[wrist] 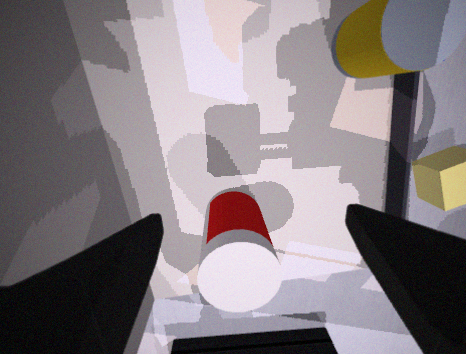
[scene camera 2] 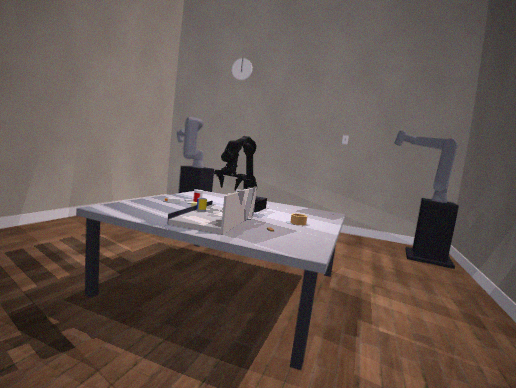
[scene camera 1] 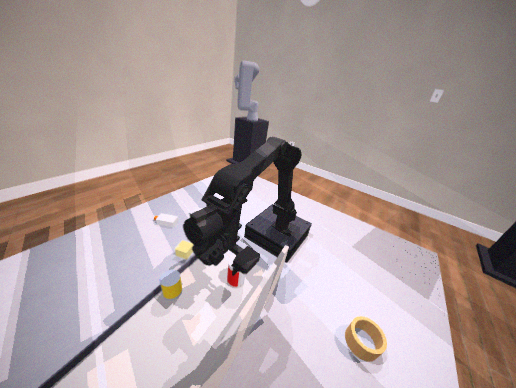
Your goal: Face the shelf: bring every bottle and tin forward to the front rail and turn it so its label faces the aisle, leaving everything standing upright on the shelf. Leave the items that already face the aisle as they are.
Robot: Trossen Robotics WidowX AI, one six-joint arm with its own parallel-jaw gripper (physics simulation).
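Places are measured from the arm's base along level axes (x ahead, y left, z up), in centimetres.
Pixels of known places: gripper, between the fingertips: (wrist: 253, 217) (scene camera 2: 228, 189) (scene camera 1: 222, 265); arm's base, origin of its link: (scene camera 1: 281, 226).
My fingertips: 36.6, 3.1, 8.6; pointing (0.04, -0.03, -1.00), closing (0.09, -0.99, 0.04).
Observation:
For each thing: its top centre in the pictures, then the offset to it from my fingertips, as dx, dy, dz. Level surfaces: height alone.
- shelf board, height of its surface: dz -13.4
- yellow tin with a grey-blue top, centre of its top: (wrist: 426, 21) (scene camera 1: 170, 277) (scene camera 2: 202, 198) +10.1, -10.6, -6.5
- yellow block, centre of its top: (scene camera 1: 184, 246) -2.0, -23.5, -12.2
- white item with an orange end, centre of its top: (scene camera 1: 164, 217) (scene camera 2: 172, 198) -5.6, -45.0, -13.2
- tan ring, centre of its top: (scene camera 1: 368, 333) (scene camera 2: 299, 215) -19.7, +39.1, -11.0
- small orange piece, centre of its top: (scene camera 2: 270, 228) +10.0, +33.1, -15.2
A red-and-white tin (scene camera 1: 233, 277) (wrist: 235, 215) stands upright on the shelf board (scene camera 2: 192, 221) (wrist: 320, 187), back from the dark front rail (scene camera 1: 120, 321) (scene camera 2: 175, 213) (wrist: 397, 185). A yellow tin with a grey-blue top (scene camera 1: 171, 288) (scene camera 2: 202, 204) (wrist: 362, 47) stands upright at the rail. Another red-and-white tin (scene camera 2: 197, 196) stands beyond the rail in scene view 2. I cannot tell where their labels face. My gripper (scene camera 1: 224, 267) (scene camera 2: 229, 184) (wrist: 253, 217) is open and empty above the first red tin, which shows between the fingers in the wrist view.
The pale back panel (scene camera 1: 272, 280) (scene camera 2: 235, 212) rises behind the shelf board. A yellow block (scene camera 1: 183, 249) (wrist: 440, 180) and a white item with an orange end (scene camera 1: 166, 220) lie beyond the rail. A tan ring (scene camera 1: 367, 351) (scene camera 2: 299, 220) lies behind the panel, near a small orange piece (scene camera 2: 270, 229).

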